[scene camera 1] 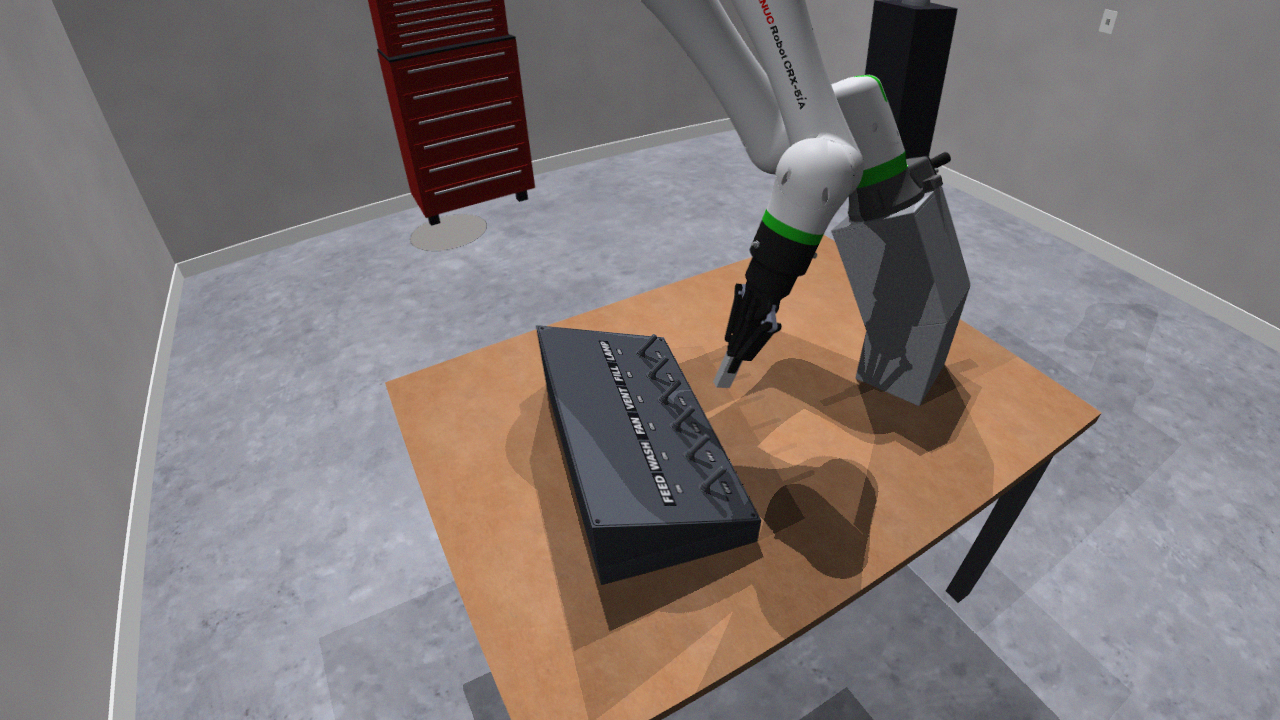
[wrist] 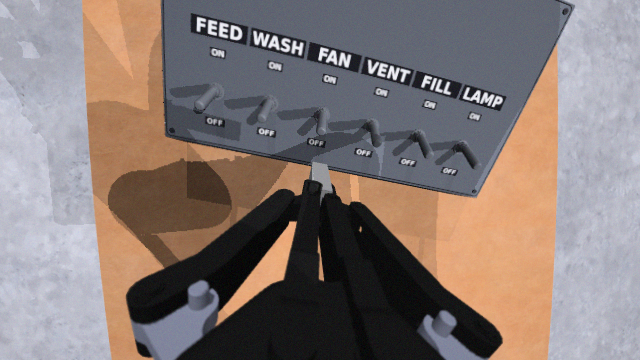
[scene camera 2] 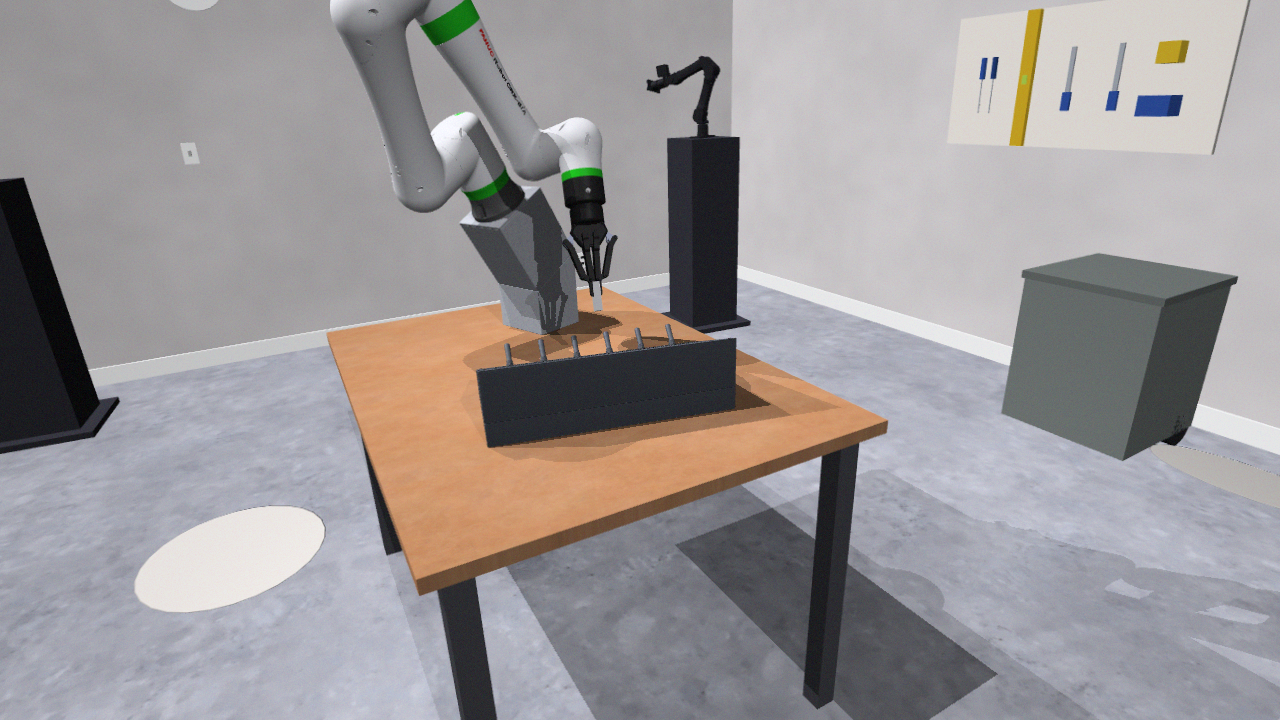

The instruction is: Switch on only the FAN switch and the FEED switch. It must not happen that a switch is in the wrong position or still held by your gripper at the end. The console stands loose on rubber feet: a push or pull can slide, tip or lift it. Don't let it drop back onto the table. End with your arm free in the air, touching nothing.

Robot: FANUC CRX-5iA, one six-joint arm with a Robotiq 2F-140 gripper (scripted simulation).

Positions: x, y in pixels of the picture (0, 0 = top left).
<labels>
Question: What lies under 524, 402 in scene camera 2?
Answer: A dark console.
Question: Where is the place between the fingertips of the gripper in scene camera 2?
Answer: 598, 310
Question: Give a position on a dark console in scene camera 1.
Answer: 647, 502
</labels>
